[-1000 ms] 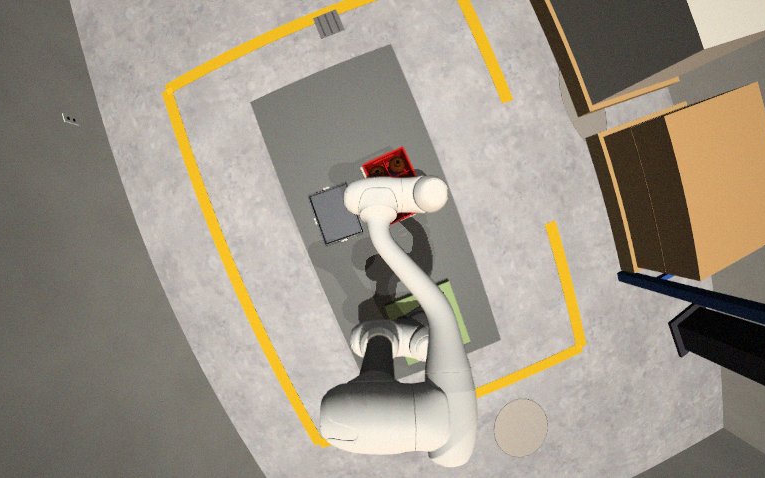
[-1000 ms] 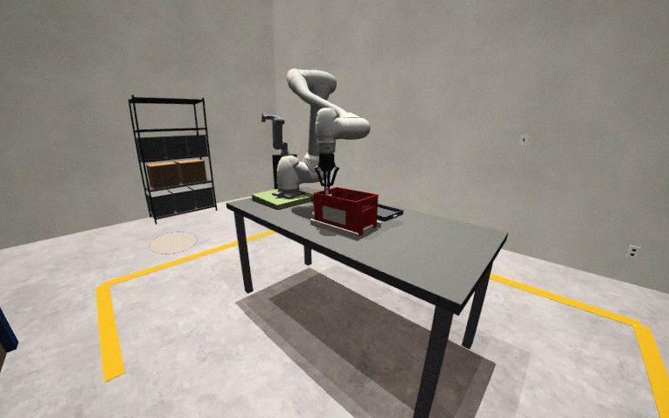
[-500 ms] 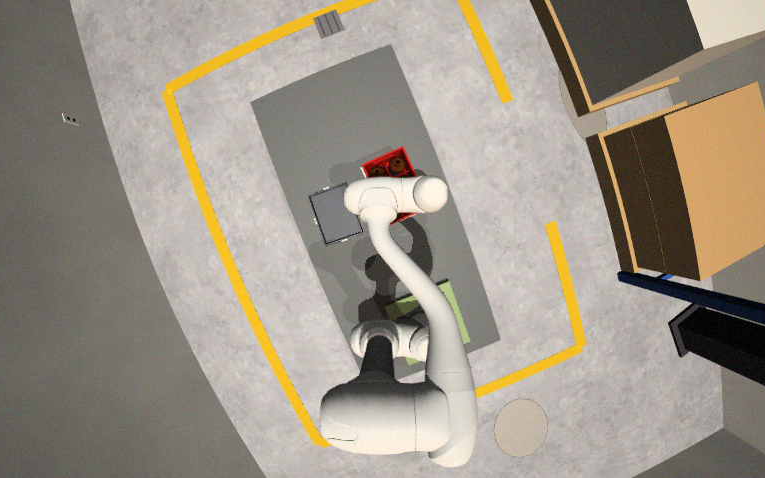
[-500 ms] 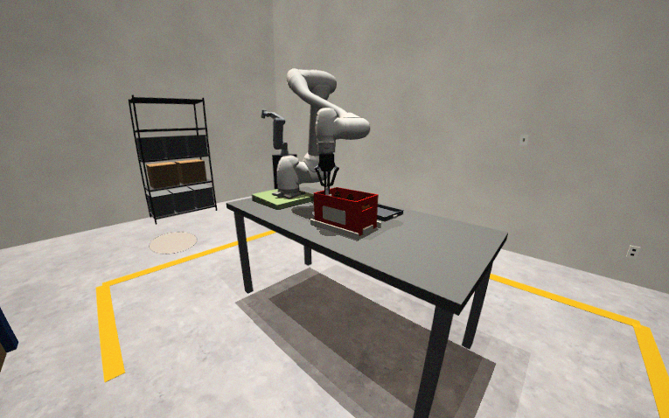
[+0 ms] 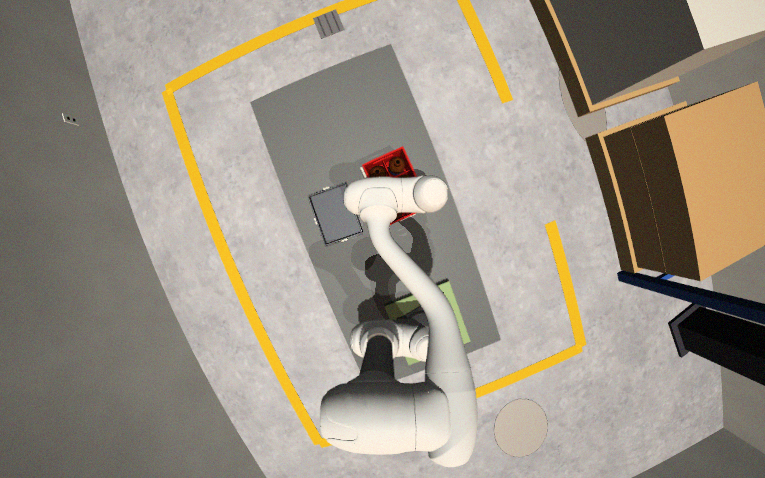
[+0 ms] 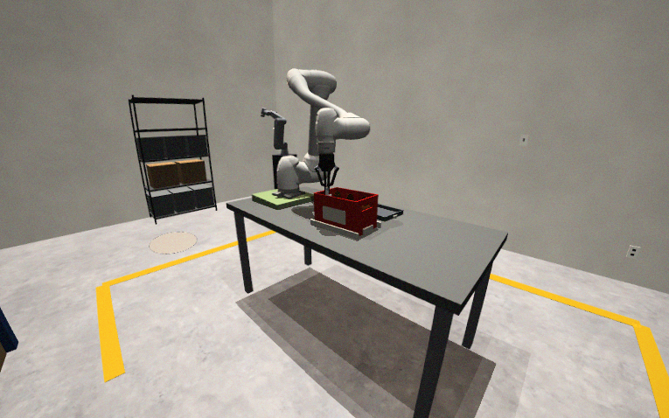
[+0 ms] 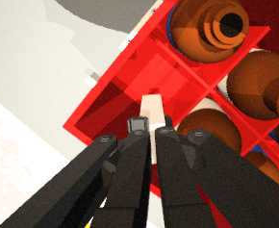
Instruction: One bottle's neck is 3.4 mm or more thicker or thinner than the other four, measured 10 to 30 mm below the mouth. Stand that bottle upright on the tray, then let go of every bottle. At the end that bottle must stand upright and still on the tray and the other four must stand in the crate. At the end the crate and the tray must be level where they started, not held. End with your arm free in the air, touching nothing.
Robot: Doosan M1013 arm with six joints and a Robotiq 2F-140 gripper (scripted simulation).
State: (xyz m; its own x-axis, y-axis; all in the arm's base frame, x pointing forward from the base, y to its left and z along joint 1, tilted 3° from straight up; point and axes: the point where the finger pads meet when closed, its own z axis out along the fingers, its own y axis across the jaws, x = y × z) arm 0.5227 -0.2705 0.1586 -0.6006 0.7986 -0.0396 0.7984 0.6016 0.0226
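My gripper is now 90 mm short of the red crate, 30 mm to the right of it and 90 mm above it. Round my hand: dark grey tray 140 mm ahead, 330 mm to the left, 160 mm below.
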